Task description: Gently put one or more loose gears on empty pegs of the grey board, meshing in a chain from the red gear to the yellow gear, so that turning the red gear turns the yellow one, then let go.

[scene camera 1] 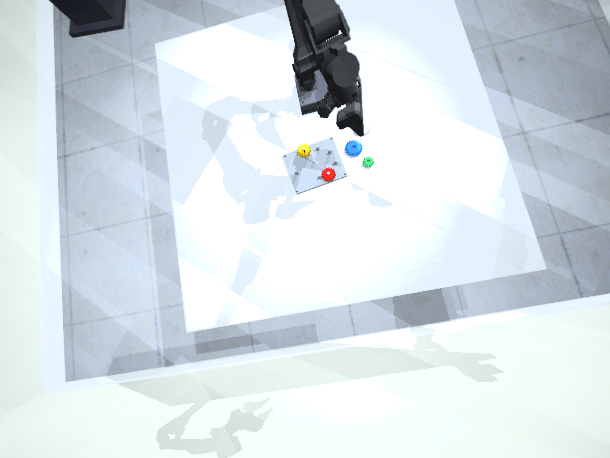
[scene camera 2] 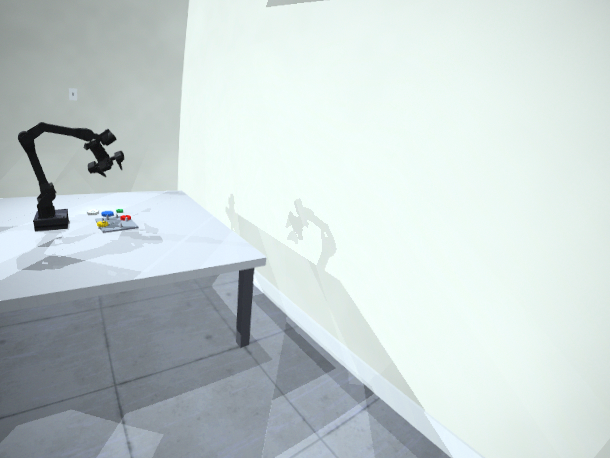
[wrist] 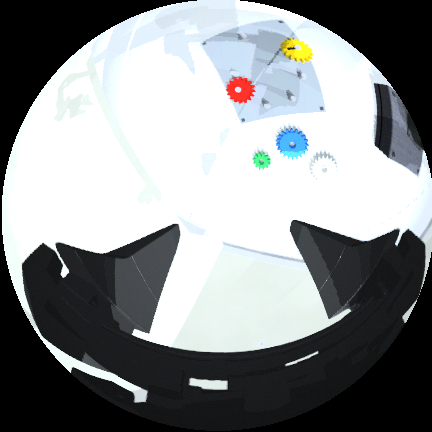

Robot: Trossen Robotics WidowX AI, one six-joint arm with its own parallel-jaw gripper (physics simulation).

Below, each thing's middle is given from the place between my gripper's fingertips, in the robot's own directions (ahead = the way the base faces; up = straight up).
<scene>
I see the grey board (scene camera 1: 309,167) 23 cm below my hand, 15 cm to the right of it and 1 cm ahead of it.
</scene>
